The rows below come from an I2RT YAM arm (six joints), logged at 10 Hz.
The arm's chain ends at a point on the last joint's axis. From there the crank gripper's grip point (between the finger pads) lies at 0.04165 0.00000 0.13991 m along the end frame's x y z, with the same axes.
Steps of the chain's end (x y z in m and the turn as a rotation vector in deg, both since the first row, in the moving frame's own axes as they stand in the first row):
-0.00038 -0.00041 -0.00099 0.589 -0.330 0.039
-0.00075 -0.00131 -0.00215 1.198 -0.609 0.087
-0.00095 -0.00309 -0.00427 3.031 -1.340 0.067
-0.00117 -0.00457 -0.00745 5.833 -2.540 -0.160
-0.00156 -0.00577 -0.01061 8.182 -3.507 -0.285
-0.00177 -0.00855 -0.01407 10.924 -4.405 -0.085
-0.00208 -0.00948 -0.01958 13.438 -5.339 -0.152
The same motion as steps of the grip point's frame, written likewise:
-0.00119 -0.00182 -0.00076 0.589 -0.330 0.039
-0.00224 -0.00418 -0.00175 1.198 -0.609 0.087
-0.00423 -0.01047 -0.00353 3.031 -1.340 0.067
-0.00742 -0.01899 -0.00647 5.833 -2.540 -0.160
-0.01022 -0.02604 -0.00977 8.182 -3.507 -0.285
-0.01259 -0.03540 -0.01384 10.924 -4.405 -0.085
-0.01520 -0.04249 -0.02018 13.438 -5.339 -0.152

